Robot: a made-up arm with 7 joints.
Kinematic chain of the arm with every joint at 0, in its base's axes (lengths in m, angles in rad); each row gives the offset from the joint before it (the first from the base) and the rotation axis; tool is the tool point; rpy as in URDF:
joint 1: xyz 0 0 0.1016 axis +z
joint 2: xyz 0 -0.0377 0.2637 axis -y
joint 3: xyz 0 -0.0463 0.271 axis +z
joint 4: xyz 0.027 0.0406 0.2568 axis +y
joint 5: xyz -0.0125 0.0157 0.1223 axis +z
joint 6: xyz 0 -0.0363 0.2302 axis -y
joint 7: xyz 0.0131 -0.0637 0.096 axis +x
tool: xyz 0 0 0 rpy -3.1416 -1.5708 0
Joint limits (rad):
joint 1: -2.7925..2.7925
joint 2: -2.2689..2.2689
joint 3: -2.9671..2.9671
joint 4: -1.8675..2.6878
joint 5: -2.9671..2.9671
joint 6: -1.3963..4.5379
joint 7: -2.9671..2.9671
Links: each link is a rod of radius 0.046 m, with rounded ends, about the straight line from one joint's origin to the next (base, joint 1, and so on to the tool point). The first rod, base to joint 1, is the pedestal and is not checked.
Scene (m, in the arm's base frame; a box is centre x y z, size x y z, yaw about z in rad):
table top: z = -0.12
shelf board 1: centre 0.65 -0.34 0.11 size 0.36 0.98 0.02 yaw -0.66
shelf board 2: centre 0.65 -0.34 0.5 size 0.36 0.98 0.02 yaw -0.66
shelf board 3: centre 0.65 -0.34 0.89 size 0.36 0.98 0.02 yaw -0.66
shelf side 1: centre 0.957 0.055 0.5 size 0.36 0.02 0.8 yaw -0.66
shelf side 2: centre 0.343 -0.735 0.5 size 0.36 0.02 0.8 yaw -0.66
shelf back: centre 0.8 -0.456 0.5 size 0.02 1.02 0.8 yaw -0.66
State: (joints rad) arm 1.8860 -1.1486 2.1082 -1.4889 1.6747 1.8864 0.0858
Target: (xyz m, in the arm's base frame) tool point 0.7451 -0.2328 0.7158
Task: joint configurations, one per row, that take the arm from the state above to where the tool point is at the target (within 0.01 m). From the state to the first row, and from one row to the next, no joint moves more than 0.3 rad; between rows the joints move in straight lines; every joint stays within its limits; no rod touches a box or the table.
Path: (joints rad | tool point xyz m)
1: 1.6184 -0.9826 2.1462 -1.5646 1.5550 1.8692 0.0858 | 0.2911 0.6393 0.5385
2: 1.3508 -0.8166 2.1843 -1.6403 1.4353 1.8520 0.0858 | 0.4300 0.4928 0.5973
3: 1.0831 -0.6506 2.2223 -1.7161 1.3155 1.8348 0.0858 | 0.5075 0.3177 0.6466
4: 0.8155 -0.4846 2.2603 -1.7918 1.1958 1.8176 0.0858 | 0.5200 0.1386 0.6862
5: 0.5479 -0.3186 2.2983 -1.8675 1.0761 1.8004 0.0858 | 0.4731 -0.0217 0.7158
6: 0.4267 -0.5473 2.1464 -1.6468 1.3572 1.6602 0.0858 | 0.5851 -0.0983 0.7274
7: 0.3055 -0.7760 1.9945 -1.4262 1.6382 1.5200 0.0858 | 0.6720 -0.1741 0.7320
8: 0.1843 -1.0048 1.8427 -1.2055 1.9193 1.3799 0.0858 | 0.7451 -0.2328 0.7158

